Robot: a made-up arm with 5 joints.
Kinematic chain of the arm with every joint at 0, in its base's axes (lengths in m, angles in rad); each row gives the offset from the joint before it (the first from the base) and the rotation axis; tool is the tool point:
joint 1: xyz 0 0 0.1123 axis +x
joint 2: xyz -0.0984 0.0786 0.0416 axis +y
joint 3: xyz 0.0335 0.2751 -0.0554 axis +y
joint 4: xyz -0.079 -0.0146 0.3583 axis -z
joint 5: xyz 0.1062 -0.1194 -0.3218 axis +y
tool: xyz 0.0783 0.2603 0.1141
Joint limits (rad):
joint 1: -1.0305..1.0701
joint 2: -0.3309..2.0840
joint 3: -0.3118..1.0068
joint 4: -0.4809..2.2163
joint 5: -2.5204..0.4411
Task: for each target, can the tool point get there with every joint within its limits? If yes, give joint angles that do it. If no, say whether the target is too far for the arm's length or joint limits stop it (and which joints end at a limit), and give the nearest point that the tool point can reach.
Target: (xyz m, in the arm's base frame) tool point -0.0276 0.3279 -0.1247
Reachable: yes | joints -0.6383 0.3610 -0.0962 1.3248 -2.1358
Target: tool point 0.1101 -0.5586 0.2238
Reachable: no: joint limits stop it (at a limit: joint 1, joint 2, joint 3, joint 4) | nearest point -0.0217 -0.0958 0.2800 | short by 0.484 m
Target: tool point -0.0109 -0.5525 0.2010
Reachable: no: joint limits stop it (at a limit: joint 1, joint 2, joint 3, joint 4) | nearest point -0.0405 -0.0971 0.2645 | short by 0.461 m
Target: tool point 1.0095 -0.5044 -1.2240
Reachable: no: too far | nearest point 0.0794 0.0977 -0.3321 | short by 1.422 m
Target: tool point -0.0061 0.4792 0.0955
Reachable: yes | joints 0.0157 1.7150 0.7811 -0.1195 -1.4886
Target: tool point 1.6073 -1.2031 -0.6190
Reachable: no: too far | nearest point 0.1072 0.0388 -0.2110 | short by 1.990 m
